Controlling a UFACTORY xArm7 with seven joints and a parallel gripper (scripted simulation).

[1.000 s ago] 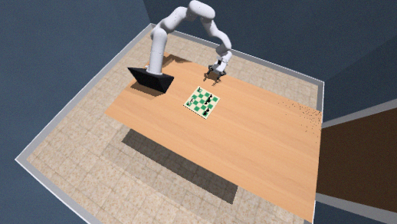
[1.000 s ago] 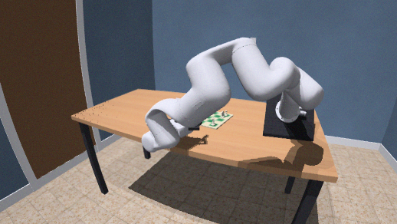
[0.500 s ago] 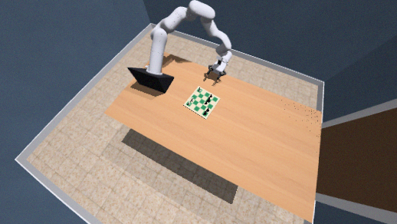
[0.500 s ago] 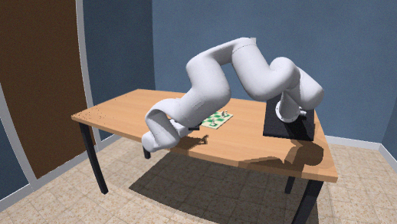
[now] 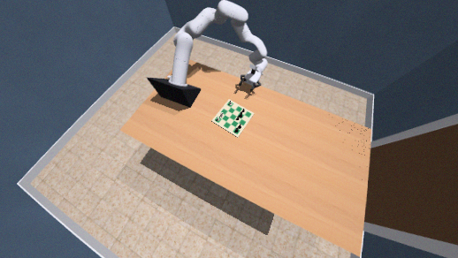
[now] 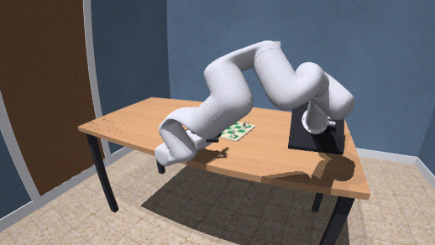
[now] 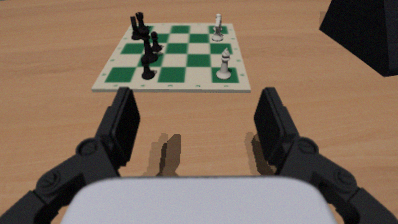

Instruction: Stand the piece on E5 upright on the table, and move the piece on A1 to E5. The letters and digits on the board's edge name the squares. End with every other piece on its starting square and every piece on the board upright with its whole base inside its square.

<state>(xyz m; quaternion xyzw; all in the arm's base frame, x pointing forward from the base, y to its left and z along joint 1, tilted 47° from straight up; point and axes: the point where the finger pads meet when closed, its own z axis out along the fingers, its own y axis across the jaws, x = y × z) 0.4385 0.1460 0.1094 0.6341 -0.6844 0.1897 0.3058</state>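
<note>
My gripper is now 6 cm short of the black chess piece, 28 cm to the left of it and 6 cm above it. The rest, counted from my hand: chessboard 1 cm behind, 22 cm to the right, 8 cm below; then white chess piece 6 cm behind, 13 cm to the right, 5 cm below; then white piece 8 cm behind, 24 cm to the right, 6 cm below.
</note>
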